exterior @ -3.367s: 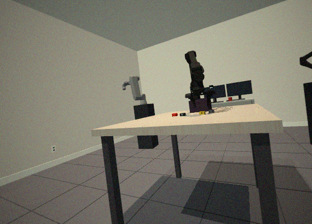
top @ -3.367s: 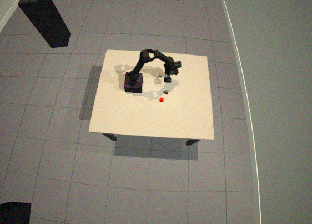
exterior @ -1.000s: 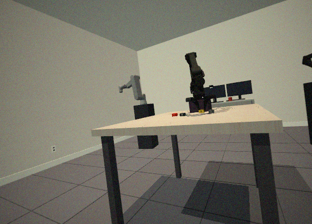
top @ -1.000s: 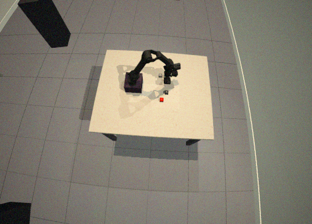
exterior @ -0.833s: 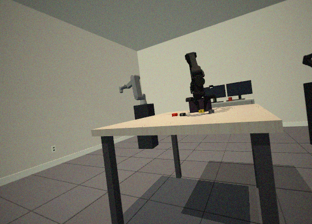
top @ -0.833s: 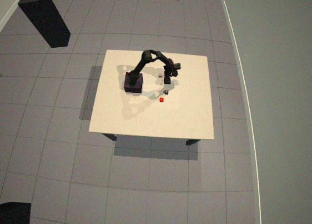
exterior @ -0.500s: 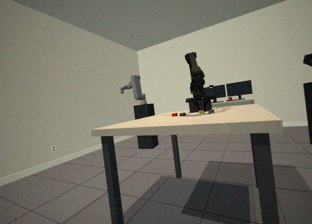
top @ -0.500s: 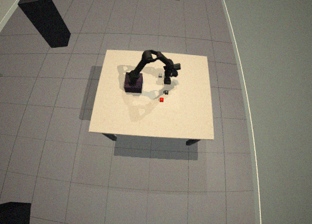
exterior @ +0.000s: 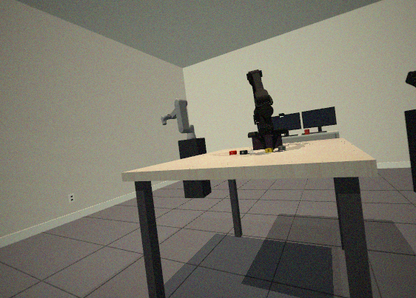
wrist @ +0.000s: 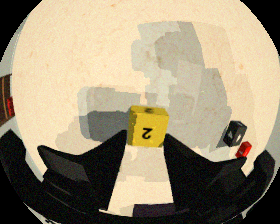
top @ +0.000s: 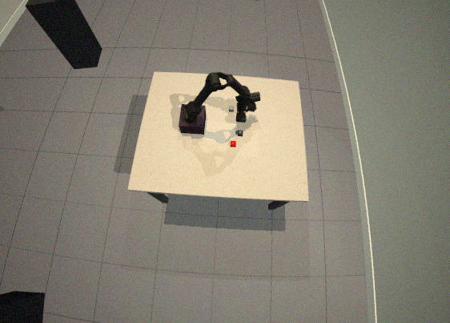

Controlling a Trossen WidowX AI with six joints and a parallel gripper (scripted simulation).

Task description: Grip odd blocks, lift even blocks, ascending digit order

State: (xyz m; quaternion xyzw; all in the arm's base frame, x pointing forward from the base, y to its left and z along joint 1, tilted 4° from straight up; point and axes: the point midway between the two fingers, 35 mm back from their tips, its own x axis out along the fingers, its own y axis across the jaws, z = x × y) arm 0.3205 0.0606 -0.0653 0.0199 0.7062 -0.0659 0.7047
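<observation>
My gripper tip is now 1 cm short of the yellow block. From my gripper tip the other things lie so: red block 21 cm to the right, 6 cm behind; then black block 13 cm to the right, 1 cm behind; then grey block 6 cm to the left, 6 cm behind.
</observation>
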